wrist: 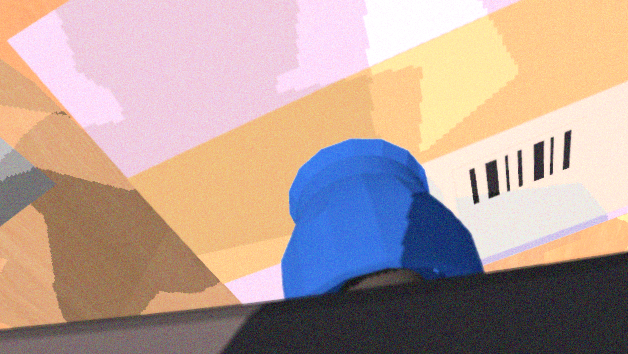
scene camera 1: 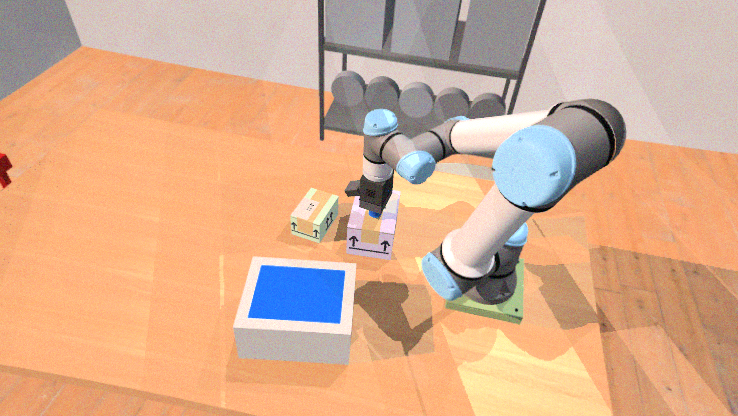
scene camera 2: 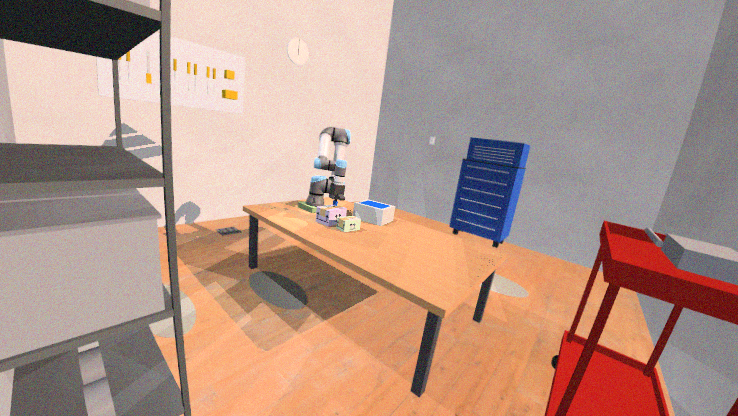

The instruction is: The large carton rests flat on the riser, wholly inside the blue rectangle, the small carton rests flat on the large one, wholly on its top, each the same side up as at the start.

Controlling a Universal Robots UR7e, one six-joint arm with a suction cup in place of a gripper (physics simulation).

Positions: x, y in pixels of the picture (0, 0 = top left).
Labels:
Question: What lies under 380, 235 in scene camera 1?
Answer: A large carton.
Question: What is the suction cup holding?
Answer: Nothing.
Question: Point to a riser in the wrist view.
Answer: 30, 183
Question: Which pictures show the riser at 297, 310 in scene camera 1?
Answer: The wrist view, scene camera 1 and scene camera 2: all of them.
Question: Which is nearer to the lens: the riser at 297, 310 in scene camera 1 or the small carton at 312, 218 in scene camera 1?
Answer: The riser.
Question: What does the small carton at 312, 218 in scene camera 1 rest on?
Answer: The table.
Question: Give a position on a large carton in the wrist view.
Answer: At 210, 117

